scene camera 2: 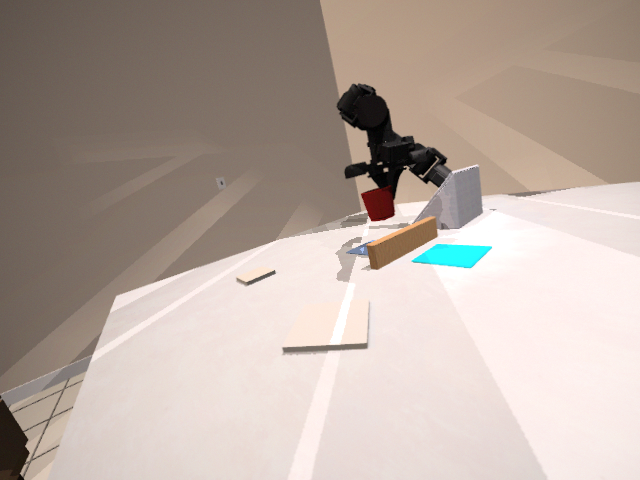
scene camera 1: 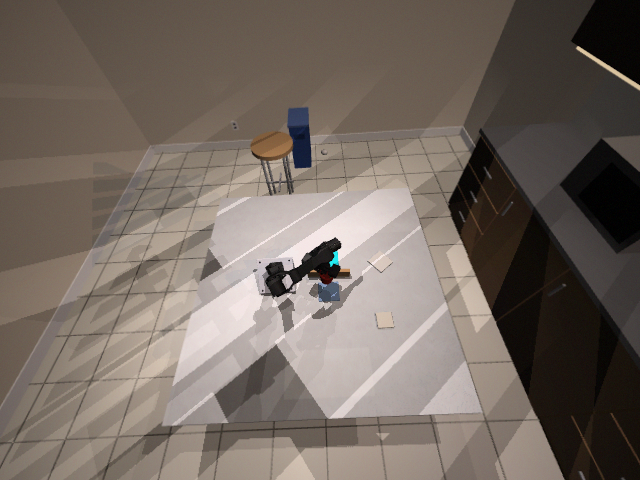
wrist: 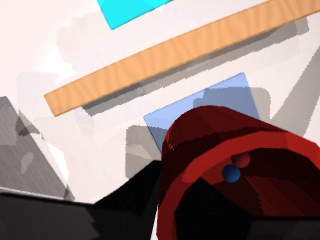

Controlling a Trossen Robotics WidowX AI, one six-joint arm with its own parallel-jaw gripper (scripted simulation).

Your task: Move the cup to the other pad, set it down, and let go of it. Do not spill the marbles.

Note:
The pictures show: my gripper, a red cup, a cyan pad and a wooden bar.
My gripper is seen too in the wrist view.

